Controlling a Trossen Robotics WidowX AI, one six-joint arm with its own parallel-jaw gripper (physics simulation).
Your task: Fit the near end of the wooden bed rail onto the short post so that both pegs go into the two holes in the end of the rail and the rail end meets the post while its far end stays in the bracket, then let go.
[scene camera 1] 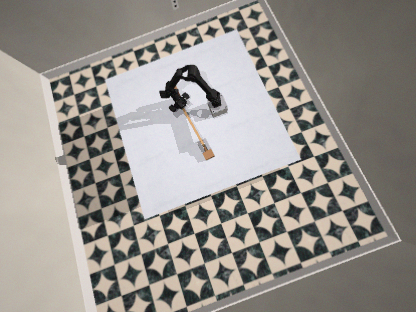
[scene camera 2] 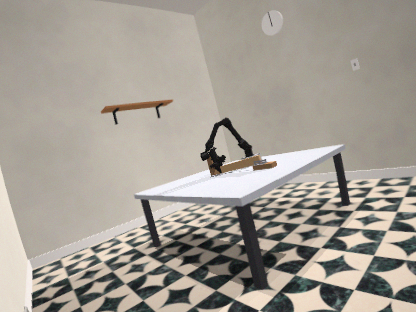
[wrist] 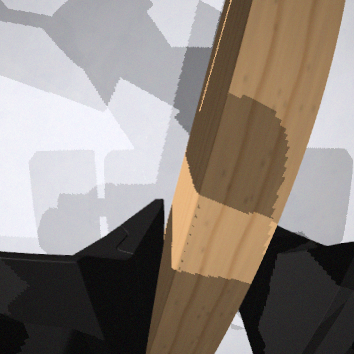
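Pixels of known places: gripper, between the fingertips: [scene camera 1: 182, 108] [scene camera 2: 222, 172] [wrist: 187, 206]; arm's base, origin of its link: [scene camera 1: 216, 103] [scene camera 2: 249, 156].
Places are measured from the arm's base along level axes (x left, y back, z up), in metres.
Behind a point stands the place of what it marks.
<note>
The wooden bed rail [scene camera 1: 192, 126] @(x 0.117, y -0.244, z 0.005 m) [scene camera 2: 241, 164] @(x 0.124, y -0.246, z -0.026 m) [wrist: 250, 165] runs from my gripper to the small grey bracket [scene camera 1: 204, 146] @(x 0.291, y -0.206, z -0.011 m) at the wooden block [scene camera 1: 209, 154] @(x 0.364, y -0.194, z -0.045 m) [scene camera 2: 266, 165] @(x 0.356, y -0.240, z -0.056 m); the far end appears to lie at the bracket. My gripper [scene camera 1: 179, 105] @(x -0.099, y -0.270, z -0.072 m) [scene camera 2: 219, 167] @(x -0.099, y -0.270, z -0.072 m) [wrist: 187, 206] @(x -0.099, y -0.270, z -0.072 m) is shut on the rail close to its near end, low over the table, with one finger on each side. The short post [scene camera 2: 212, 169] @(x -0.172, y -0.302, z -0.029 m) stands upright beside the gripper, partly hidden by it. The pegs, the holes and any gap between rail end and post are hidden; the near end lies outside the wrist view.
The white table [scene camera 1: 250, 135] @(x 0.327, y 0.173, z -0.080 m) [scene camera 2: 295, 162] @(x 0.511, y -0.116, z -0.080 m) carries the parts. The arm's grey base [scene camera 1: 218, 109] @(x 0.057, y -0.004, z 0.001 m) stands to the right of the rail in the first scene view, with the arm arching over to the gripper. A wall shelf [scene camera 2: 137, 106] hangs well behind the table.
</note>
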